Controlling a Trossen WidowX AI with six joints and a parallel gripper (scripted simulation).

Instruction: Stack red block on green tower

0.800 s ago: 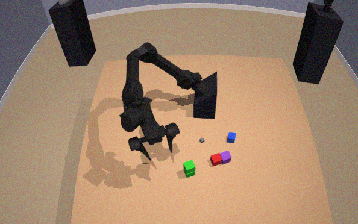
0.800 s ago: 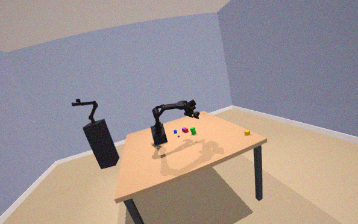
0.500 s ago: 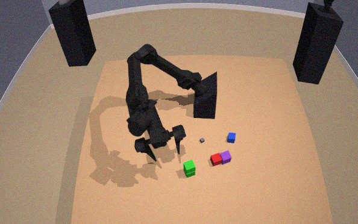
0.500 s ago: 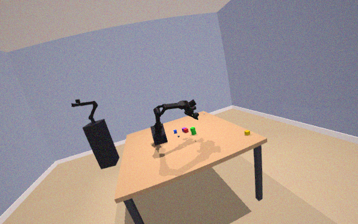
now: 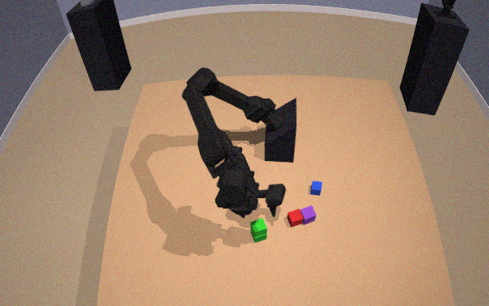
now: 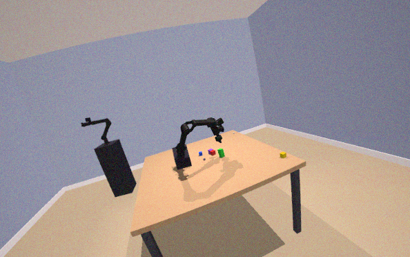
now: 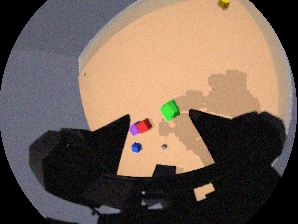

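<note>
The red block lies 15 cm below my gripper tip, 11 cm to the left of it and 8 cm behind it. From my gripper tip the other things lie so: blue block: 21 cm behind, 18 cm to the left, 16 cm below; purple block: 15 cm to the left, 15 cm below, 10 cm behind; yellow block: 44 cm ahead, 36 cm to the right, 16 cm below.
</note>
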